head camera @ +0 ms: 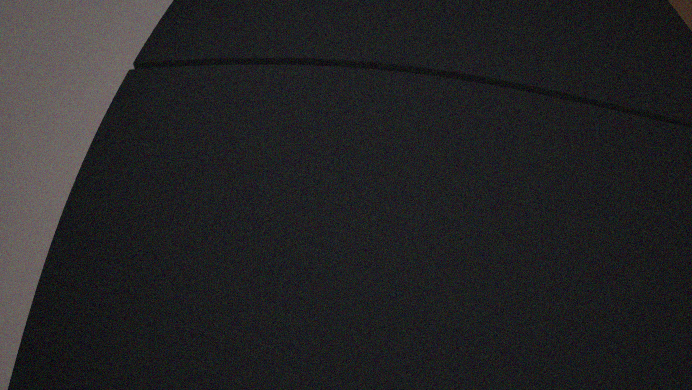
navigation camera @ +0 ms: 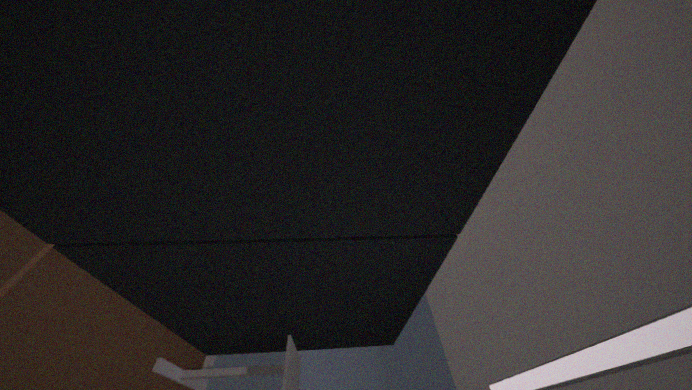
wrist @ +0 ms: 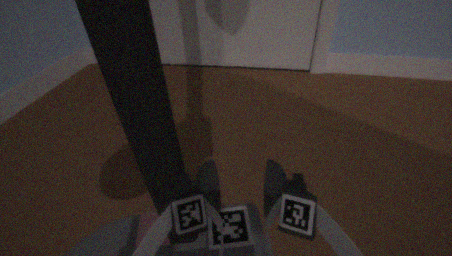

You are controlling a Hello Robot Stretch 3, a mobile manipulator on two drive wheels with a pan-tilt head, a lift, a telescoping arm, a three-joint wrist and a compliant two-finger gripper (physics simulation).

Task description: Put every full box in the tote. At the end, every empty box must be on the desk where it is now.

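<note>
My gripper (wrist: 240, 179) shows at the lower middle of the wrist view. Its two dark fingertips stand apart with brown floor visible between them, so it is open and empty. No full box, empty box or tote can be made out in the three views. No desk can be identified for certain either. A large, flat, dark surface (head camera: 350, 225) (navigation camera: 275, 125) with a thin seam fills most of the head and navigation views; I cannot tell what it belongs to.
In the wrist view, a black post (wrist: 125, 85) slants beside the gripper over brown floor (wrist: 300, 130). A white door (wrist: 275, 35) and blue walls (wrist: 395, 25) stand behind. The navigation view shows a pale upright piece (navigation camera: 291, 367) and a grey surface (navigation camera: 600, 175) at the right.
</note>
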